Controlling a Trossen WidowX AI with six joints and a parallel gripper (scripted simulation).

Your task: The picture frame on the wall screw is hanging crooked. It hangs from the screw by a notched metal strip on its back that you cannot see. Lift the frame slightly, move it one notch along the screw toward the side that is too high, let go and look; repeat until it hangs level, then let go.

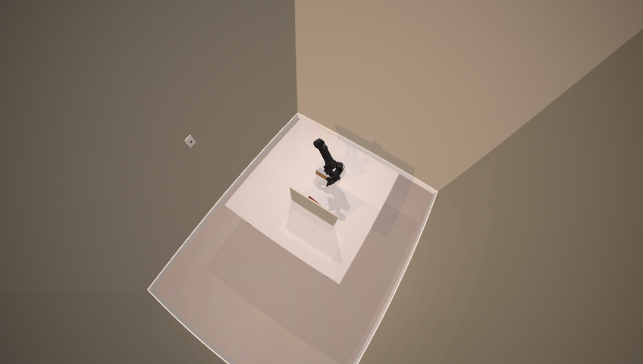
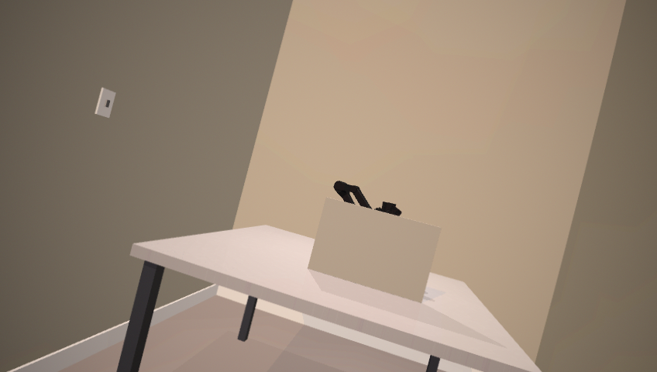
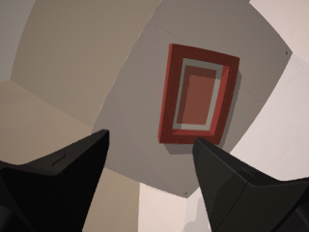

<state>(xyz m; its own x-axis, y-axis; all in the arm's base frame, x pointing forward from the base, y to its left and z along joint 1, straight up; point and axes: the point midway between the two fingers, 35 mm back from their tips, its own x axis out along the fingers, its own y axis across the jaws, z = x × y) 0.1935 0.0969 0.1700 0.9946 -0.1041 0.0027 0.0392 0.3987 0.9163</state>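
My gripper tip is now 19 cm short of the picture frame, 9 cm above it and 4 cm to the left of it. Round my gripper tip: wall panel: 20 cm ahead, 10 cm below, 4 cm to the right.
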